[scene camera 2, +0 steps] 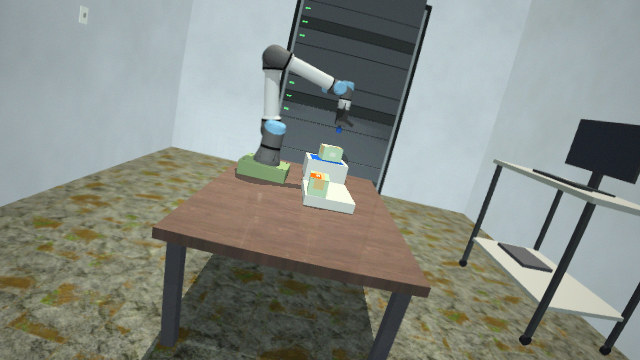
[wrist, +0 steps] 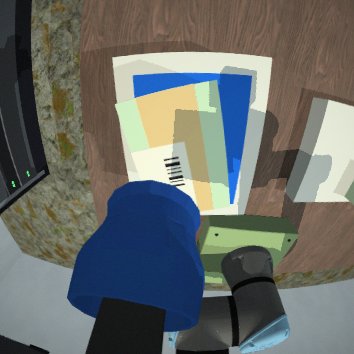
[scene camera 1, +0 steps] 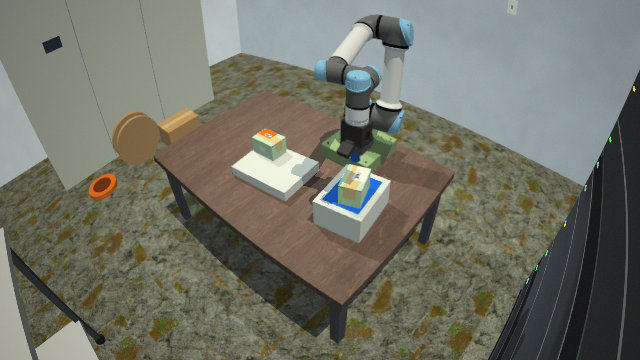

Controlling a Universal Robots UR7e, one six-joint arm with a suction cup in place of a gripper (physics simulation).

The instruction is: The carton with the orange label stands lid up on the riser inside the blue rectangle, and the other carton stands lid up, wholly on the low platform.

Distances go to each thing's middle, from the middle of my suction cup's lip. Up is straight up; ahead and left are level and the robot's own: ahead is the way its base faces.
The white riser with blue rectangle (scene camera 1: 353, 223) lies 25 cm below my suction cup, 3 cm behind it and 2 cm to the right of it. From my suction cup the other things lie so: low white platform (scene camera 1: 283, 177): 45 cm to the right, 29 cm below, 4 cm behind.
